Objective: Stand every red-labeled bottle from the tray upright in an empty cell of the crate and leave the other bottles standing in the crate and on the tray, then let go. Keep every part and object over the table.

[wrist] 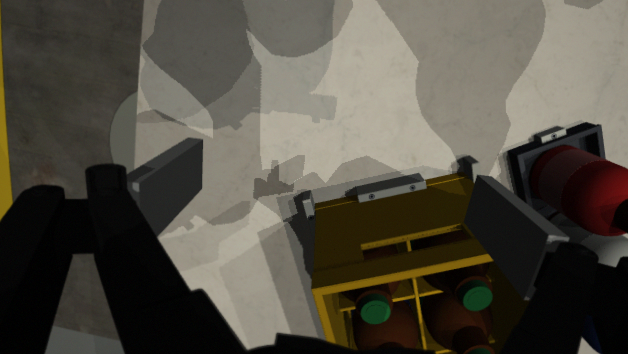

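Observation:
A red bottle (570,182) stands in the dark tray (515,172) at the right; its cap end is cut off by the view's edge. The yellow crate (395,215) is at the lower middle, with green-capped bottles (375,310) (476,296) upright in its visible cells. The lower part of the crate is cut off, so its other cells are hidden. My gripper (337,181) is open with nothing between its fingers. It is above the crate's far side, with the right finger over the crate's right side, near the tray, and the left finger out to the crate's left.
Part of a white bottle (607,247) shows below the red one, and a bit of blue (592,334) shows lower, beside the right finger. A metal bracket (391,188) lines the crate's far edge. The pale table (375,120) ends at the left, with darker floor (70,100) beyond.

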